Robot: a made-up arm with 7 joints. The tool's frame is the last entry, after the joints. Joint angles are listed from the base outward.
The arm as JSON. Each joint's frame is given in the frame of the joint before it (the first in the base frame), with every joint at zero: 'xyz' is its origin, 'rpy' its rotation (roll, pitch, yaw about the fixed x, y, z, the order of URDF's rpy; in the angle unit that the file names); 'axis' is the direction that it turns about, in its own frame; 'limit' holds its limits. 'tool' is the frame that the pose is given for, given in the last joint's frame.
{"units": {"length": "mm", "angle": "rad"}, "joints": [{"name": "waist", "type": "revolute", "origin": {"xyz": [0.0, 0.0, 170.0], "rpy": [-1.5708, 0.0, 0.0]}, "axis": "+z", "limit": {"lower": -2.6, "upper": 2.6}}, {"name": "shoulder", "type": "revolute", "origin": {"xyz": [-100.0, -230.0, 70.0], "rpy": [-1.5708, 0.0, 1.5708]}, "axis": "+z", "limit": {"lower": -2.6, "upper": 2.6}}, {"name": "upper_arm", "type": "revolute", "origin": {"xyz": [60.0, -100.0, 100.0], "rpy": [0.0, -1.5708, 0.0]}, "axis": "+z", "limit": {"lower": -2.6, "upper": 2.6}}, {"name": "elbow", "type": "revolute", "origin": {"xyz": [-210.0, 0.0, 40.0], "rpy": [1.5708, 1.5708, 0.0]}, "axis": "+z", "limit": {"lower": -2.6, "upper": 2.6}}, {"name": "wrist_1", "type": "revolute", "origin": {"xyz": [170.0, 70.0, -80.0], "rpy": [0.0, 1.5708, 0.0]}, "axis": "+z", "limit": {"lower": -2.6, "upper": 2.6}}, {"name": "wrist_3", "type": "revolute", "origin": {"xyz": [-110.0, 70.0, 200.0], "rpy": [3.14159, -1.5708, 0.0]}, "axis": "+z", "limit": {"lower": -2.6, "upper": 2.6}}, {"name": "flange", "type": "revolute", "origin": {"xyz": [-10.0, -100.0, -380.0], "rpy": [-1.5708, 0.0, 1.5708]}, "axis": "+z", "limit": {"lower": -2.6, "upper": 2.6}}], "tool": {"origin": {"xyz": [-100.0, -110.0, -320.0], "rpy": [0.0, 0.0, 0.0]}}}
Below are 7 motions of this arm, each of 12 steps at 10 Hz.
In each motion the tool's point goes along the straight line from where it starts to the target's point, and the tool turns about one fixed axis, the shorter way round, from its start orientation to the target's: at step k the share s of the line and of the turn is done. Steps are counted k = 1, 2, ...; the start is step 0. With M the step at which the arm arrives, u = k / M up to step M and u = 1 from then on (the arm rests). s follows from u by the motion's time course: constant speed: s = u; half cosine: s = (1 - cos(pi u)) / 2; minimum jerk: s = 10 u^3 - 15 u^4 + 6 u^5.
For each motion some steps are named. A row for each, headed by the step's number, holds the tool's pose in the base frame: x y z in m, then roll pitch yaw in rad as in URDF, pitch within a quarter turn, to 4 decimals.
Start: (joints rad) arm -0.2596 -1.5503 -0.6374 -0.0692 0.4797 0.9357 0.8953
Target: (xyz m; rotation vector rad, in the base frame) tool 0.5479 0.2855 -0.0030 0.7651 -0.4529 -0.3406
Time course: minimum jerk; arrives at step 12
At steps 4, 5, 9, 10, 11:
4: 0.2827 0.6042 0.3209 0.8556 -0.2600 -0.5795
5: 0.3286 0.5490 0.2649 0.8552 -0.2617 -0.5637
9: 0.5132 0.3273 0.0394 0.8536 -0.2687 -0.5001
10: 0.5360 0.2998 0.0116 0.8534 -0.2696 -0.4922
11: 0.5462 0.2876 -0.0009 0.8533 -0.2700 -0.4887

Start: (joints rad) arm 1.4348 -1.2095 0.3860 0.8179 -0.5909 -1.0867 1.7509
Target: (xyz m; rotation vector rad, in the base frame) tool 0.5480 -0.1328 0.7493 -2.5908 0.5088 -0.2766
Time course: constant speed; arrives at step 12
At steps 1, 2, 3, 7, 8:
1: 0.1313 0.0107 0.9348 -2.3455 -0.6837 -0.4219
2: 0.1692 -0.0023 0.9180 -2.3751 -0.6312 -0.4129
3: 0.2071 -0.0154 0.9011 -2.4032 -0.5784 -0.4061
7: 0.3586 -0.0676 0.8336 -2.5046 -0.3665 -0.3964
8: 0.3965 -0.0806 0.8168 -2.5283 -0.3135 -0.3976

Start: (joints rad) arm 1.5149 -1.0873 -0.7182 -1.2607 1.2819 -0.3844 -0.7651
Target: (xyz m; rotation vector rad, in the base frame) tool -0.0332 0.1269 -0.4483 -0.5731 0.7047 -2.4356
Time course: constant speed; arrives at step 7
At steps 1, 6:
1: 0.1751 -0.0132 -0.5308 -0.2245 -0.4291 3.1067
6: 0.0015 0.1036 -0.4620 -0.5901 -0.2948 -2.5879

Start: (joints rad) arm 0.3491 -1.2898 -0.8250 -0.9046 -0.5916 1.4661 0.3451
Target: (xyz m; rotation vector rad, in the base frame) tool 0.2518 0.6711 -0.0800 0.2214 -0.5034 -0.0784
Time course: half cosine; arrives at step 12
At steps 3, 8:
3: 0.4014 0.4844 0.0045 0.4596 -1.2268 -1.0031
8: 0.2956 0.6164 -0.0553 0.2183 -0.7083 -0.3163

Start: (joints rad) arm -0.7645 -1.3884 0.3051 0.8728 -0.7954 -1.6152 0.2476
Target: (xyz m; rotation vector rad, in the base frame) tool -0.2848 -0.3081 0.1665 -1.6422 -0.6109 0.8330
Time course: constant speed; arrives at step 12
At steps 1, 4, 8, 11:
1: -0.4624 -0.2546 0.0084 0.0957 0.9195 2.2467
4: -0.4140 -0.2692 0.0515 -0.6137 0.9414 1.6404
8: -0.3494 -0.2886 0.1090 -1.3060 0.6456 1.0928
11: -0.3009 -0.3032 0.1521 -1.6037 0.3187 0.9232

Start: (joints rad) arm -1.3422 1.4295 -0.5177 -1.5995 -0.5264 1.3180 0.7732
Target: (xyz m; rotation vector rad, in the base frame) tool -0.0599 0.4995 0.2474 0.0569 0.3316 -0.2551
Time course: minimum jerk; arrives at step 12
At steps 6, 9, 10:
6: -0.0655 0.2517 0.5303 0.9942 0.4499 -0.2197
9: -0.0611 0.4482 0.3060 0.2131 0.3607 -0.2582
10: -0.0603 0.4819 0.2675 0.0823 0.3439 -0.2567

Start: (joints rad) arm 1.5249 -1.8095 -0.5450 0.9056 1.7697 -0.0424 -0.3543
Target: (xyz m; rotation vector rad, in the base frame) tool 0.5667 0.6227 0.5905 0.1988 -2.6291 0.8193
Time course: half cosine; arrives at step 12
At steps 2, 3, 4, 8, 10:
2: 0.6449 0.7320 0.3958 -2.8335 -0.7744 -2.8084
3: 0.6382 0.7227 0.4124 -2.7994 -0.7463 -2.8440
4: 0.6296 0.7106 0.4340 -2.7581 -0.7086 -2.8871
8: 0.5877 0.6520 0.5383 -2.6011 -0.5113 -3.0537
10: 0.5723 0.6306 0.5765 -2.5571 -0.4345 -3.1015

